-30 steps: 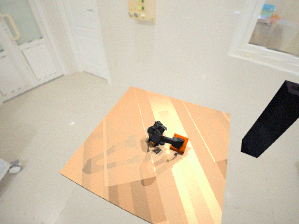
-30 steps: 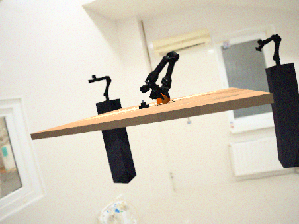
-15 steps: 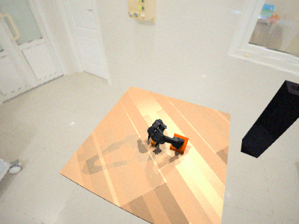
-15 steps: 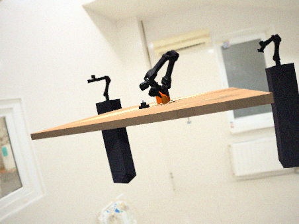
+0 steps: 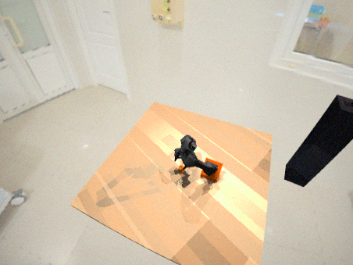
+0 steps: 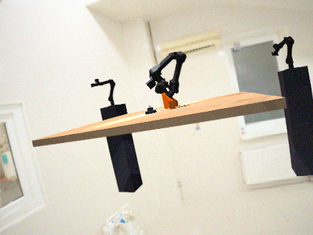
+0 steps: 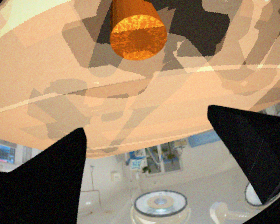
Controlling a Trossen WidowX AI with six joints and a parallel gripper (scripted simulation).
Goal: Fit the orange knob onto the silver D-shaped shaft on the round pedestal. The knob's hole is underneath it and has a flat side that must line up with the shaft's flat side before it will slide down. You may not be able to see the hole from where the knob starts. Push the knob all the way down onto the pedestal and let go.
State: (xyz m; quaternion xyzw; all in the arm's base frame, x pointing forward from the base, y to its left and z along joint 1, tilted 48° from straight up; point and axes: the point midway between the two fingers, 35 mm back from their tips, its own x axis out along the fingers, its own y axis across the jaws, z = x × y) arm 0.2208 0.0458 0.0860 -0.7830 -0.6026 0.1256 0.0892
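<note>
The orange knob lies 7 cm below my gripper tip, 3 cm to the right of it and 1 cm behind it. Round my gripper tip: dark round pedestal 16 cm to the right, 8 cm below, 8 cm ahead.
</note>
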